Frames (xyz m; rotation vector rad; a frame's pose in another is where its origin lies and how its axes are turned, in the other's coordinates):
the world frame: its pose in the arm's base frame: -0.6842 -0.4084 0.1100 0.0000 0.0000 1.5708
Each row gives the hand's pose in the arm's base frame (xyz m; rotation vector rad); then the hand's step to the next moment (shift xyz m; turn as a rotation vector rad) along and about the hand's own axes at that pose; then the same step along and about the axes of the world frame.
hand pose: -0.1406 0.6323 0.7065 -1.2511 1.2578 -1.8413
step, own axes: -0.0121 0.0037 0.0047 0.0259 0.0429 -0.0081
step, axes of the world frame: 0.0069 -0.0089 -0.0074 -0.0354 0.0195 -0.0307
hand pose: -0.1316 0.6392 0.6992 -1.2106 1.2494 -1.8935
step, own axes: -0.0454 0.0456 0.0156 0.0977 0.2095 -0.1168
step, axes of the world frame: 0.0123 -0.0327 -0.0563 -0.1180 0.1526 -0.1729
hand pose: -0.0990 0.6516 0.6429 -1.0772 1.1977 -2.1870
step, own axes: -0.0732 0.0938 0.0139 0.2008 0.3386 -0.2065
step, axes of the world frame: -0.0090 -0.0555 -0.1058 -0.2101 0.2868 -0.2669
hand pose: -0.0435 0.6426 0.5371 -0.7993 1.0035 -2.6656
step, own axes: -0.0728 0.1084 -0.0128 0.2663 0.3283 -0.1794
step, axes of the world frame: -0.0495 -0.0522 -0.1097 -0.2401 0.3267 -0.2156
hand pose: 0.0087 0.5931 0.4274 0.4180 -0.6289 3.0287
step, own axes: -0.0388 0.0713 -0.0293 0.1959 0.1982 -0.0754
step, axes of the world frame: -0.0526 -0.0247 -0.0638 -0.1591 0.2227 -0.0918
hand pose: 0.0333 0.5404 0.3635 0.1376 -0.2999 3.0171
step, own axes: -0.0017 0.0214 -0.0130 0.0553 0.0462 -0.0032
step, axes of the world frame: -0.0184 0.0018 -0.0170 -0.0390 0.0603 -0.0064
